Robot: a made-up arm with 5 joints.
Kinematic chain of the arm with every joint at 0, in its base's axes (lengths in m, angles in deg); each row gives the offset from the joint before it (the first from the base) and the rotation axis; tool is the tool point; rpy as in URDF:
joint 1: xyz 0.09 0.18 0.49 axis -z
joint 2: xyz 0.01 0 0.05 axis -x
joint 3: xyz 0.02 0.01 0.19 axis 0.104 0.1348 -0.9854
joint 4: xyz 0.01 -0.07 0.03 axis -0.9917 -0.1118 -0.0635
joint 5: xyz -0.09 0.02 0 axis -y
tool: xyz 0.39 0 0.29 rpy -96.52 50.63 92.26
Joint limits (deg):
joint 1: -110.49..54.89
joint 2: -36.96..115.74
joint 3: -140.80..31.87
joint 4: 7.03..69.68
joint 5: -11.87..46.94
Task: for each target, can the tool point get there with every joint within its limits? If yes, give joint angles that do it. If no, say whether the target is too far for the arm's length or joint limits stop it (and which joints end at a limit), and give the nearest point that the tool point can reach.
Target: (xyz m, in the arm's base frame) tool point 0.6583 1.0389 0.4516
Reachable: no: too far | nearest point 0.4738 0.7601 0.4803 | short by 0.335 m
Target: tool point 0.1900 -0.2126 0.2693
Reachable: no: joint limits stop it (at a limit: joint 1, joint 2, joint 4, joint 5) | nearest point 0.0589 -0.1791 0.2772 | short by 0.136 m
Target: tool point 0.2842 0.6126 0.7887
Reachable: yes | joints 35.06 23.15 -64.52 53.35 7.15
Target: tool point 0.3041 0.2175 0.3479
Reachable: no: joint limits stop it (at a limit: joint 1, joint 4, joint 5) | nearest point 0.4548 0.2717 0.1970 | short by 0.220 m
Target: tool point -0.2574 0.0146 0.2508
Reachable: yes | joints -68.94 102.03 -112.48 59.09 -4.41
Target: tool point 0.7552 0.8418 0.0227
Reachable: no: too far | nearest point 0.5309 0.6187 0.2246 | short by 0.375 m
